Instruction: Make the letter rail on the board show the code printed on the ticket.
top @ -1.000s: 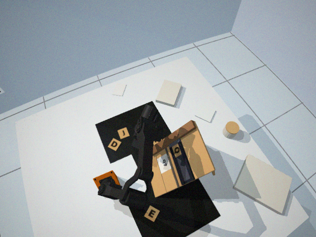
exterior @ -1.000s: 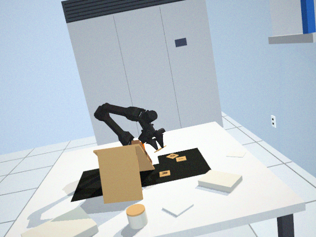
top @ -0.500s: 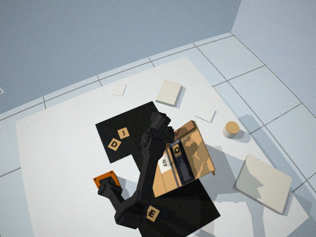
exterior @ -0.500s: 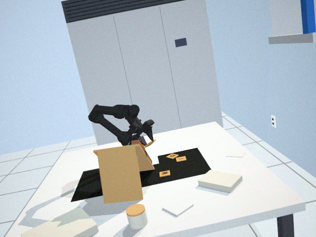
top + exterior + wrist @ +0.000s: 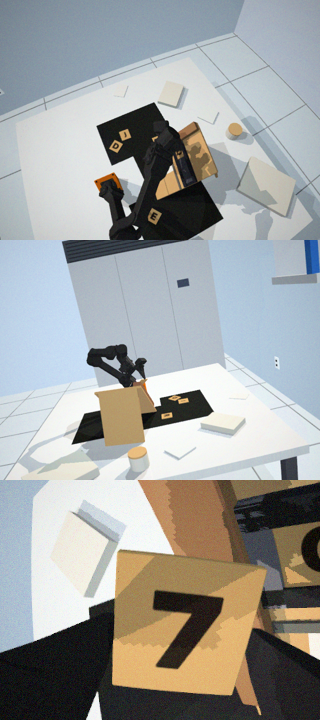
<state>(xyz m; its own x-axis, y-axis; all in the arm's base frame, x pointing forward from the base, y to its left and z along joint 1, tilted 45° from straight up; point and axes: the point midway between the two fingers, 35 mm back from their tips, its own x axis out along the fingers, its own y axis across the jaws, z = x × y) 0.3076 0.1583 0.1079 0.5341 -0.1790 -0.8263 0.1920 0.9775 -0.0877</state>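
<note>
The white ticket is 13 cm below my gripper tip, 7 cm to the right of it and 4 cm behind it. From my gripper tip the other things lie so: pale box: 41 cm ahead, 39 cm to the right, 20 cm below; lidded jar: 41 cm ahead, 19 cm below, 4 cm to the right; black mat: 22 cm below, 13 cm behind, 4 cm to the right.
</note>
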